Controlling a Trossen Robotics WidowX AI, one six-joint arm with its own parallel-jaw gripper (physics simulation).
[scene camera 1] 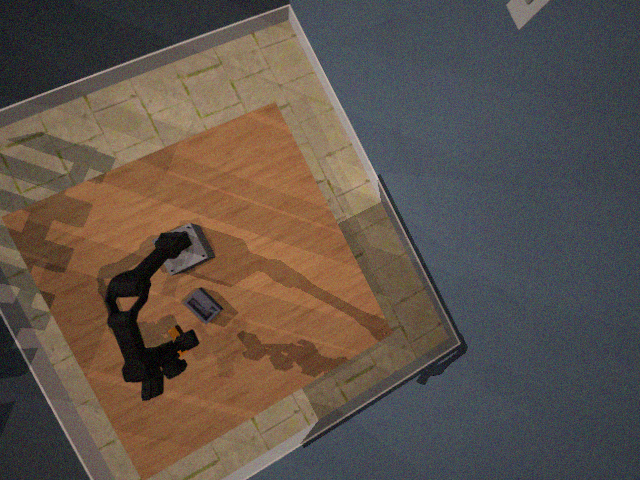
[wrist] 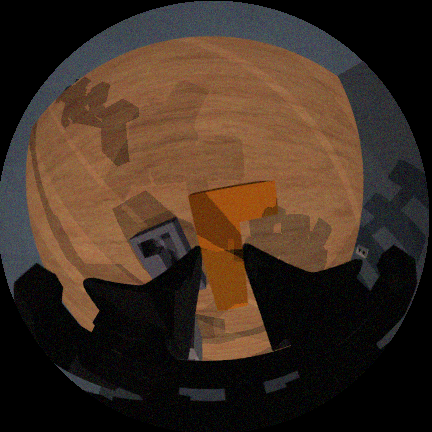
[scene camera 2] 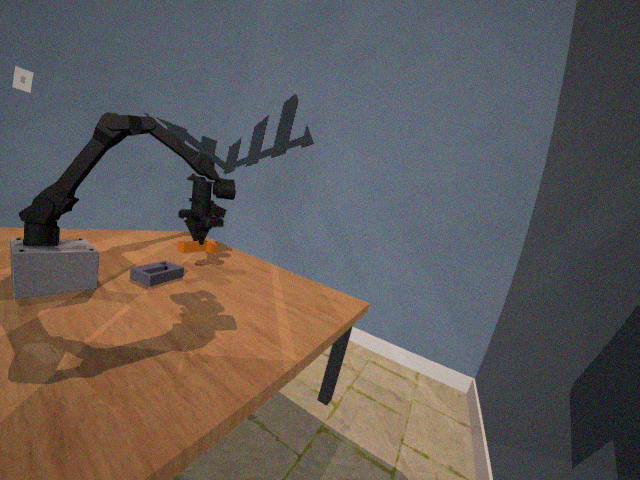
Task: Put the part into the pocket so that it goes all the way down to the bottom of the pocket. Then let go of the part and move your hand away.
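Frame: origin at the arm's base, x ahead, y left, z up, level; centimetres.
Seen in the pictures: gripper, fingertip midpoint: [scene camera 1: 181, 342] [wrist: 221, 249] [scene camera 2: 198, 243]; arm's base, origin of the base link: [scene camera 1: 181, 241] [scene camera 2: 40, 243].
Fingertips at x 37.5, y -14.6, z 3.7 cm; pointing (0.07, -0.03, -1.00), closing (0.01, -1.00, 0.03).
Note:
Pixels of each thing's top centre, then the offset from my fingertips to it. Level surfaces: height alone.
- orange L-shaped part, middle of its top: [wrist: 243, 260] [scene camera 2: 198, 243] [scene camera 1: 175, 342] dx -0.8, dy -1.7, dz +0.5 cm
- grey-violet pocket block, middle of its top: [wrist: 166, 266] [scene camera 2: 158, 267] [scene camera 1: 202, 306] dx -8.6, dy +8.2, dz -10.6 cm
- wooden table, its level: dz -14.2 cm
The orange L-shaped part [scene camera 1: 174, 332] [scene camera 2: 188, 246] [wrist: 250, 200] is between the black fingers of my gripper [scene camera 1: 181, 353] [scene camera 2: 201, 241] [wrist: 221, 249]. The gripper is shut on its long arm, and the short arm points right at the top in the wrist view. The part looks held above the table, apart from the pocket block. The grey-violet pocket block [scene camera 1: 200, 292] [scene camera 2: 165, 277] [wrist: 157, 267] lies on the table, with its dark recess facing up. In the wrist view it is left of the part, partly hidden by the left finger. The recess looks empty.
The arm's grey base box [scene camera 1: 196, 253] [scene camera 2: 54, 268] stands on the wooden table [scene camera 1: 248, 170] [scene camera 2: 248, 335] [wrist: 175, 65], on the other side of the pocket block from the gripper. The table's edge runs behind the gripper in scene camera 2. Arm shadows cross the tabletop.

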